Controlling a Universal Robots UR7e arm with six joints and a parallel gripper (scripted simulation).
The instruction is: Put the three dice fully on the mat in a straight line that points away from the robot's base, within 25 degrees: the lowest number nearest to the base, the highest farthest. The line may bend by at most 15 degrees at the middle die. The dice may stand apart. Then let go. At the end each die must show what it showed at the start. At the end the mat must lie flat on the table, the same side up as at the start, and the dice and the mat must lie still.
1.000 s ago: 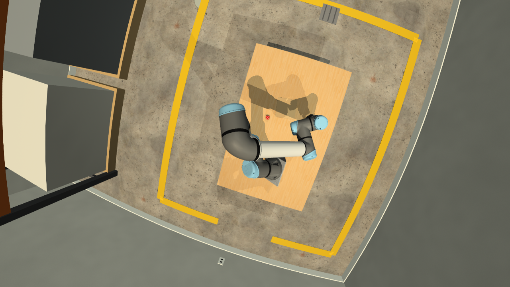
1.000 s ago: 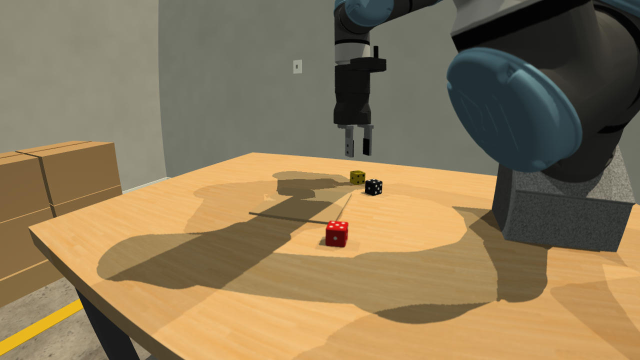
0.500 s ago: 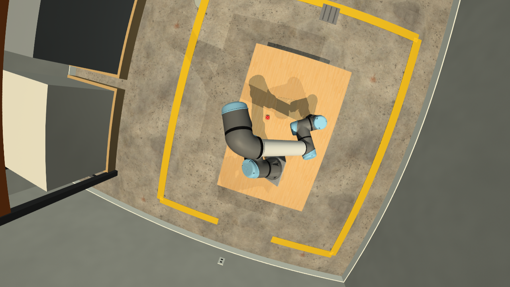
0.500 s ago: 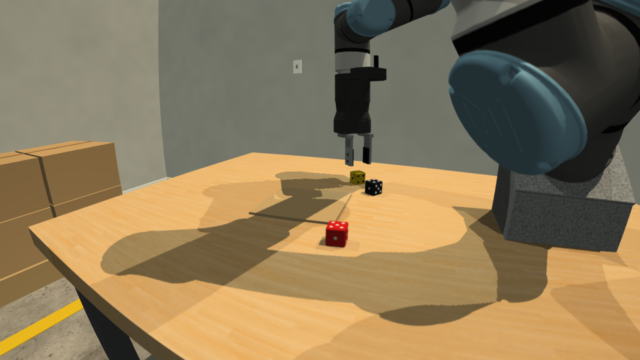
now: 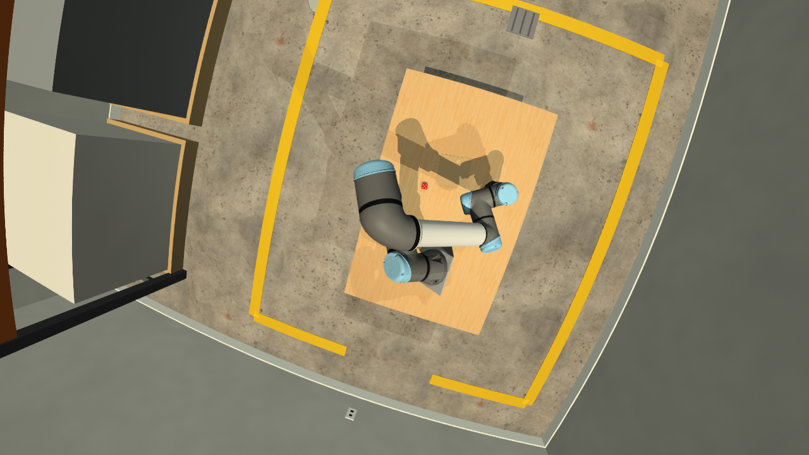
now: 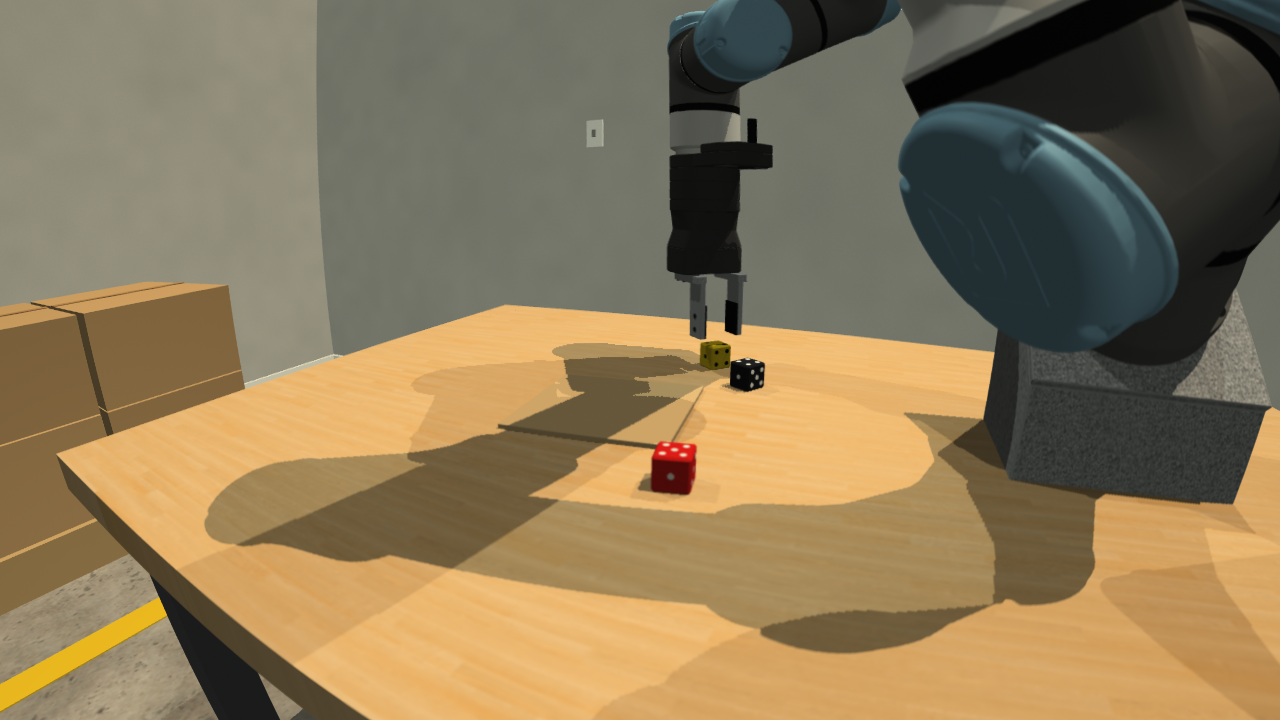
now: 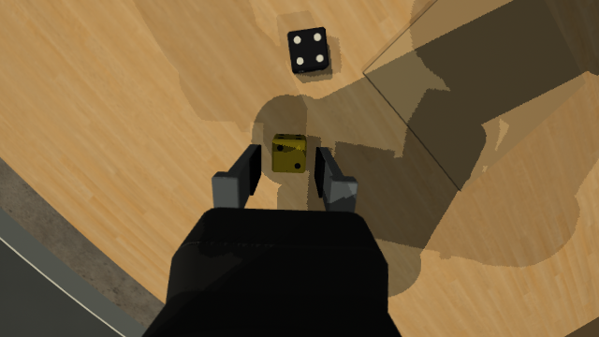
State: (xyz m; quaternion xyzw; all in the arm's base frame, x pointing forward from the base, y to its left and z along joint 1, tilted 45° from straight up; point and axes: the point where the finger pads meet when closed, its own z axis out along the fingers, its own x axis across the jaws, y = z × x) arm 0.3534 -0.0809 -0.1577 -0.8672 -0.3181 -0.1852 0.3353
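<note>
The yellow die is 4 cm below my hand. Round my hand: tan mat 7 cm ahead, 15 cm to the left, 5 cm below; red die 2 cm behind, 27 cm to the left, 4 cm below; black die 4 cm behind, 6 cm to the left, 4 cm below.
</note>
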